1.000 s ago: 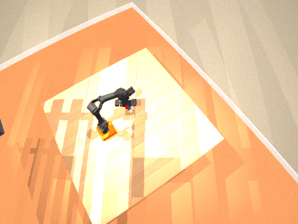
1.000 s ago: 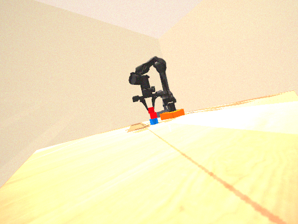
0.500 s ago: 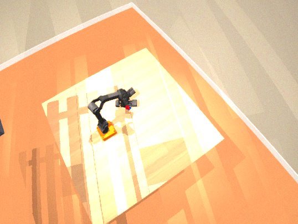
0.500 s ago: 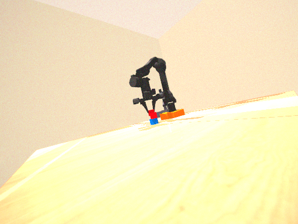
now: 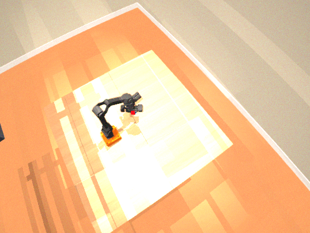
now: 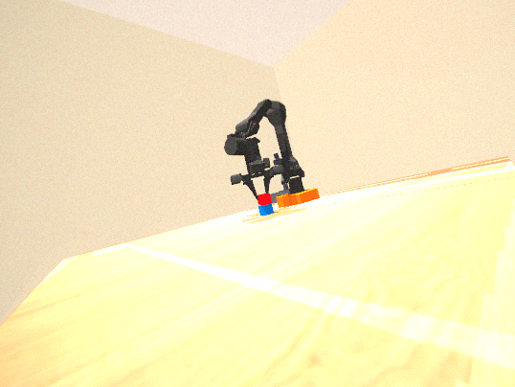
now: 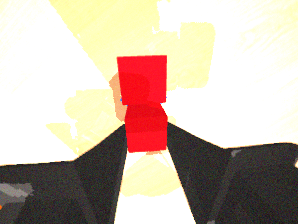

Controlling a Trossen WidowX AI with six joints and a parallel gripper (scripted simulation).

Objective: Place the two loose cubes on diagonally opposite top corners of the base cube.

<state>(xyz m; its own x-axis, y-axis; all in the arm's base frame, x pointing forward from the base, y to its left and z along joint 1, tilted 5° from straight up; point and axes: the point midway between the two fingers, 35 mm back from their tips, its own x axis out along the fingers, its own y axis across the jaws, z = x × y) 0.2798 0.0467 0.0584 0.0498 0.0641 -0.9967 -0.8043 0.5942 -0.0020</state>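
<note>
My gripper tip is now 40 mm above the blue cube, 20 mm to the right of it and 10 mm short of it.
</note>
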